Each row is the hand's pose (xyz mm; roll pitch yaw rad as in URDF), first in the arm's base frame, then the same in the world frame.
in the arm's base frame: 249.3 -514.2 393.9 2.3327 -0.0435 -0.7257
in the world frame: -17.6 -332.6 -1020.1 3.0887 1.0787 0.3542
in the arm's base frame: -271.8 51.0 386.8 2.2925 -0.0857 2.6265
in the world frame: -310.2 -400.2 -312.4 1.1576 -0.9810 -2.3427
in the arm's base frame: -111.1 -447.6 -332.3 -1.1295 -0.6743 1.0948
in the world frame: -827.6 -258.3 -1022.0 0.5625 -0.6544 0.5023
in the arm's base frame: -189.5 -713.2 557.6 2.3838 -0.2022 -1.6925
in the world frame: -95.3 -828.6 -937.1 1.5011 0.7730 -1.3675
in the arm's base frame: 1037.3 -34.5 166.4 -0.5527 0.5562 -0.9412
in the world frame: 174.9 597.5 -1046.5 2.1071 1.2974 2.2665
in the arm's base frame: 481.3 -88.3 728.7 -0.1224 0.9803 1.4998
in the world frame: 374.1 -69.3 -667.1 0.4278 -0.1945 2.3818
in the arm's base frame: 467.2 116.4 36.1 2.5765 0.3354 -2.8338
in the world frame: -234.3 318.7 -700.7 1.3613 -0.0695 -2.3976
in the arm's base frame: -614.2 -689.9 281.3 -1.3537 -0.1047 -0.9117
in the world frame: -550.9 -1010.8 -808.8 -0.9899 1.1265 -0.0685
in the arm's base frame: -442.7 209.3 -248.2 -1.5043 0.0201 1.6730
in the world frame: -947.9 -175.5 -295.9 -0.6548 -1.0602 1.7842
